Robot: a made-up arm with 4 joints.
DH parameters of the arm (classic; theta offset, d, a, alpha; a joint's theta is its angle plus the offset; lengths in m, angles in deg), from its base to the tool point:
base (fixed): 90 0.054 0 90
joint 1: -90 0.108 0.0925 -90
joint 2: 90 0.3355 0.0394 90
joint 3: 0 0.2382 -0.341 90
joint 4: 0 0.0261 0.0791 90
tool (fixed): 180 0.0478 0 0
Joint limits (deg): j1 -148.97..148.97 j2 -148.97..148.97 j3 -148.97..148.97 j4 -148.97..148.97
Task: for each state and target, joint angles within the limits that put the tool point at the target. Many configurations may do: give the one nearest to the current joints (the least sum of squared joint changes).
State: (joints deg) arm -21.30 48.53 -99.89 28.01
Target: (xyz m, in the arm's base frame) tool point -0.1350 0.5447 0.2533
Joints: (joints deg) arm 25.92 70.86 -112.56 18.86
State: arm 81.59 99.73 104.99 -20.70
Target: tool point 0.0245 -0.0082 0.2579
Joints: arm 37.42 111.26 122.88 -14.69
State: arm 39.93 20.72 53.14 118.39
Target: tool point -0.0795 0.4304 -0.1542
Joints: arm 46.63 63.35 29.93 119.36
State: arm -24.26 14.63 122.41 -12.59
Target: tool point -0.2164 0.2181 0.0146
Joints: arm -8.89 48.78 148.97 -2.88
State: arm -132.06 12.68 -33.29 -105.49
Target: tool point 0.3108 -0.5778 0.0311
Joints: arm -131.01 33.47 -12.68 -93.54
